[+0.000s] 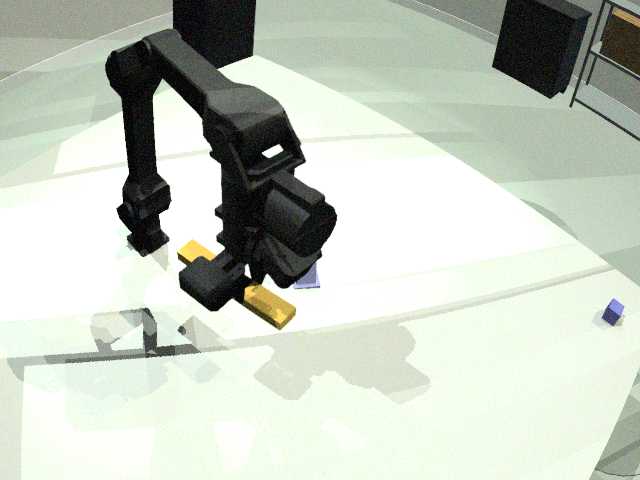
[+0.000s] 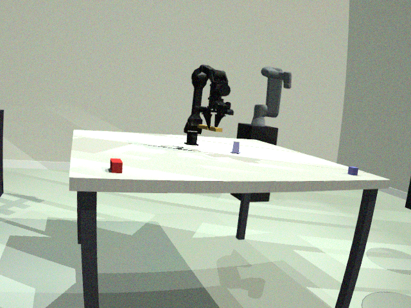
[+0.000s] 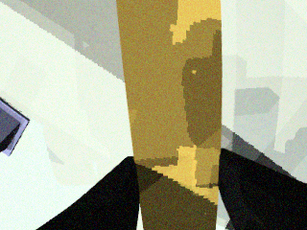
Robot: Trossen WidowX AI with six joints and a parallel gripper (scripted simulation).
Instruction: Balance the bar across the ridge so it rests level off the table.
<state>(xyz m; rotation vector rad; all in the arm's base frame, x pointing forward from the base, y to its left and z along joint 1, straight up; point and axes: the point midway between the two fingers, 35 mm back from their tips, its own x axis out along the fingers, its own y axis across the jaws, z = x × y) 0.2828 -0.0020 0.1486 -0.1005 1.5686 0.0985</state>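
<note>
Right now the yellow bar is 30 mm behind my gripper tip. The rest, counted from my gripper tip: red cube (500 mm to the right, 460 mm ahead, 100 mm below); small blue cube (500 mm to the left, 460 mm ahead, 100 mm below).
</note>
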